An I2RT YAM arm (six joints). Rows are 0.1 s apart.
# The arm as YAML. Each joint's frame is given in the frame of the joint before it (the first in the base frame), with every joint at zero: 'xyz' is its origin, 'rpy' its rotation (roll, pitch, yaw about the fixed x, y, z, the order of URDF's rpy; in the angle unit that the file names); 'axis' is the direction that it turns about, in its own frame. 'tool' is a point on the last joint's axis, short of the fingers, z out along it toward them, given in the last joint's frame.
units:
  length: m
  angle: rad
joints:
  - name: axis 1
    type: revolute
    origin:
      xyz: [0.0, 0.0, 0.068]
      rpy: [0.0, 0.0, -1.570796]
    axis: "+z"
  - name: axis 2
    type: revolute
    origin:
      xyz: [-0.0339, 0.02, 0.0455]
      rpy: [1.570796, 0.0, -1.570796]
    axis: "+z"
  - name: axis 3
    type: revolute
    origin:
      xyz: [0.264, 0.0, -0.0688]
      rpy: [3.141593, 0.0, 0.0]
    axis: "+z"
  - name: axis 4
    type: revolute
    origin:
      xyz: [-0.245, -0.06, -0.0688]
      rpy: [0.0, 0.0, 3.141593]
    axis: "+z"
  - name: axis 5
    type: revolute
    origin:
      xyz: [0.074, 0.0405, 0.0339]
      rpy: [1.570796, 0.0, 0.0]
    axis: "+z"
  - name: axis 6
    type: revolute
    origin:
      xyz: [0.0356, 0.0, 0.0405]
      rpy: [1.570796, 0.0, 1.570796]
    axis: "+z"
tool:
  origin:
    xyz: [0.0, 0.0, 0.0]
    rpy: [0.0, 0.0, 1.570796]
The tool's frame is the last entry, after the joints.
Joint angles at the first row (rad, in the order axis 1, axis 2, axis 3, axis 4, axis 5, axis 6):
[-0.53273, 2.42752, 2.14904, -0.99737, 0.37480, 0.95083]
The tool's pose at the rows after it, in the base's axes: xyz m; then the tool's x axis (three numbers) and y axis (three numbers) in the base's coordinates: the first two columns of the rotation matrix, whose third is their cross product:
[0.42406 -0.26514 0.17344 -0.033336 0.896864 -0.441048 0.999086 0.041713 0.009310]
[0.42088 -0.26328 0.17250 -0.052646 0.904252 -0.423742 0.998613 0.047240 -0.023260]
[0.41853 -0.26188 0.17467 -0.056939 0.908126 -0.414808 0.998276 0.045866 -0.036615]
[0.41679 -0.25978 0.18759 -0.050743 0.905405 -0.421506 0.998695 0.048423 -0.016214]
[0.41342 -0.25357 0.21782 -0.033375 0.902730 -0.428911 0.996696 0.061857 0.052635]
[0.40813 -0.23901 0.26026 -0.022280 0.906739 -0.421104 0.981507 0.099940 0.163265]
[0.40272 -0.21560 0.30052 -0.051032 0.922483 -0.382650 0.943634 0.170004 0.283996]
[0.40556 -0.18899 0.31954 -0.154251 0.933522 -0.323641 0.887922 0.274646 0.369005]
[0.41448 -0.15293 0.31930 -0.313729 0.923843 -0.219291 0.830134 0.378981 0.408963]
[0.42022 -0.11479 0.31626 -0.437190 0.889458 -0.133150 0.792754 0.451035 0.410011]
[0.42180 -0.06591 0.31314 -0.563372 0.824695 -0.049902 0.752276 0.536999 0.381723]
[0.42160 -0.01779 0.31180 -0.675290 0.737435 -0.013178 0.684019 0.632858 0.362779]
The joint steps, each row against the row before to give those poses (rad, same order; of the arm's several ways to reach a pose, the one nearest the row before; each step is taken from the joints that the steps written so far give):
[-0.00001, 0.00001, 0.00003, -0.02672, -0.00038, -0.00344]
[0.00000, -0.00001, -0.00002, -0.03546, 0.00038, -0.00611]
[0.00000, -0.00573, -0.00001, -0.02289, -0.00038, 0.00191]
[0.00153, -0.02785, 0.00001, -0.00687, -0.00535, 0.00000]
[0.00534, -0.06561, -0.00003, -0.00340, -0.03166, 0.00038]
[0.01602, -0.09420, 0.00006, -0.00386, -0.06943, -0.00038]
[0.03053, -0.09309, -0.00002, -0.00915, -0.11062, -0.00762]
[0.04538, -0.04539, 0.00039, -0.00648, -0.13047, -0.03701]
[0.07134, -0.00494, -0.00036, -0.04693, -0.14038, -0.03929]
[0.08049, 0.00108, -0.00011, -0.06328, -0.07668, -0.01717]
[0.10758, 0.00044, 0.00012, -0.08551, -0.04616, -0.01678]
[0.11101, 0.00000, -0.00001, -0.04729, -0.01945, -0.02670]

